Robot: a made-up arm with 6 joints.
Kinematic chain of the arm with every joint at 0, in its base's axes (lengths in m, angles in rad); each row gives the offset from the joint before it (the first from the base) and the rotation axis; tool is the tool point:
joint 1: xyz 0 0 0.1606 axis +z
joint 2: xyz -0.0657 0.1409 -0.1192 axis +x
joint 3: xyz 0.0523 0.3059 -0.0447 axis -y
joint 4: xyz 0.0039 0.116 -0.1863 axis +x
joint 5: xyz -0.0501 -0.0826 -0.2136 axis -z
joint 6: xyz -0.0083 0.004 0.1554 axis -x
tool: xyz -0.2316 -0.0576 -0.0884
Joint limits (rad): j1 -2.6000..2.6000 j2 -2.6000..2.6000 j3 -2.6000..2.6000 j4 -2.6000..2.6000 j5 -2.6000..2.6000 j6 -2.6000..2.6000
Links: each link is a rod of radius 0.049 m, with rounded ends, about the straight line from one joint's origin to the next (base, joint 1, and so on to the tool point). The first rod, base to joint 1, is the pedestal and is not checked.
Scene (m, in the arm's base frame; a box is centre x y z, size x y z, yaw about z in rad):
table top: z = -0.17
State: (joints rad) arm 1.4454 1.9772 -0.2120 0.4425 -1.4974 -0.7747
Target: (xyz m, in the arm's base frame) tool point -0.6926 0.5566 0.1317
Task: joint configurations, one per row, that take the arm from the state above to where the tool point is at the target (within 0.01 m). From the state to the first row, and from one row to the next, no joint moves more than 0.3 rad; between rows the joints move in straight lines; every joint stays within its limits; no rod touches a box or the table.
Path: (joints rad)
1: 1.3012 1.7402 -0.1324 0.6360 -1.5131 -0.7600
2: 1.1570 1.5031 -0.0528 0.8296 -1.5289 -0.7452
3: 1.0128 1.2661 0.0267 1.0231 -1.5446 -0.7305
4: 0.8686 1.0290 0.1063 1.2166 -1.5604 -0.7158

